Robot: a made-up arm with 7 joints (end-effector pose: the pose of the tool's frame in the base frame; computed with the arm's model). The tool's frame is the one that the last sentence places. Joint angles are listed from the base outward.
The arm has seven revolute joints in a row. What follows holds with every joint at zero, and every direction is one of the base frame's.
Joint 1 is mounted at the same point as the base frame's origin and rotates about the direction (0.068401, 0.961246, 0.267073), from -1.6 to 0.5 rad.
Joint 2 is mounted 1 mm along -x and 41 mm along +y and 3 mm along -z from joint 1 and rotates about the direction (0.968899, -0.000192, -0.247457), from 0 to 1.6 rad.
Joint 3 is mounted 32 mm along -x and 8 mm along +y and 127 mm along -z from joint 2 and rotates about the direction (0.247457, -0.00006, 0.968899), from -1.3 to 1.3 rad.
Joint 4 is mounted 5 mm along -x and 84 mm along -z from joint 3 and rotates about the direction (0.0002, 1, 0.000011), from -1.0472 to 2.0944 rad.
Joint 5 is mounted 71 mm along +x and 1 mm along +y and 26 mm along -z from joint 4 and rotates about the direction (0.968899, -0.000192, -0.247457), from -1.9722 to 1.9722 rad.
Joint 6 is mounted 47 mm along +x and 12 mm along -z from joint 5 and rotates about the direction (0.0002, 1, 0.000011), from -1.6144 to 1.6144 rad.
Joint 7 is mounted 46 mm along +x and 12 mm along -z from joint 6 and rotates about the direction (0.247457, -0.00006, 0.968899), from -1.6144 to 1.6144 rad.
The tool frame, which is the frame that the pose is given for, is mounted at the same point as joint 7; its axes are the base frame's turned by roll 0, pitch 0.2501 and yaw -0.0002 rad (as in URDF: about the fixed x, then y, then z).
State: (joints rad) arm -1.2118 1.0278 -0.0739 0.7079 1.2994 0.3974 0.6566
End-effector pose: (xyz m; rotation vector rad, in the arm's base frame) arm 0.2983 0.2548 0.0433 2.0417 -0.4236 1.4201
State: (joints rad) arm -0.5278 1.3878 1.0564 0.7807 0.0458 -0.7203 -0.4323
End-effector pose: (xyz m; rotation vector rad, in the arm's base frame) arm 0.1038 0.3583 0.0894 1.2063 -0.6489 0.5924
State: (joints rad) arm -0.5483 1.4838 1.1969 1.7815 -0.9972 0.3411 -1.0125
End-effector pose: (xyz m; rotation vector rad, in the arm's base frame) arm 0.0780 0.4049 -0.0620 -0.8743 -0.6538 0.3420
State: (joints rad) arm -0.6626 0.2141 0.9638 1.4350 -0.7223 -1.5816 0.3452
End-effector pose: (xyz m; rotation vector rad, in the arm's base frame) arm 0.1569 0.1641 -0.2831 -0.2982 -0.6014 1.8481
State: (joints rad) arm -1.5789 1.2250 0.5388 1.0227 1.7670 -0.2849 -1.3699
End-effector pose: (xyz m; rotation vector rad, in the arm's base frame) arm 0.2285 0.3219 0.1334 1.2361 1.1891 -0.0065
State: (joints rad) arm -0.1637 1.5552 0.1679 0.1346 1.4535 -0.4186 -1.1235
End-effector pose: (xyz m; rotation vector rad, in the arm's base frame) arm 0.1945 0.2742 -0.0054 -2.5303 -1.6939 0.5757
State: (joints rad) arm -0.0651 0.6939 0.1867 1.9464 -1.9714 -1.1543 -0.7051
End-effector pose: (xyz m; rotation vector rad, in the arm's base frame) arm -0.1041 0.2867 -0.2237 0.4498 0.0215 1.4991
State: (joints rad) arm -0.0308 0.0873 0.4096 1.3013 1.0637 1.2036 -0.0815
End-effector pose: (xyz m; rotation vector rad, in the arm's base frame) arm -0.0691 0.1264 -0.3472 0.8948 2.6836 0.0695
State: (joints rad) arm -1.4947 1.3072 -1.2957 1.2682 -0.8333 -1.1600 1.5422
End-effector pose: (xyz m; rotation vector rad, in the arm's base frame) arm 0.2672 0.2808 0.0525 0.2988 -1.4420 1.3548
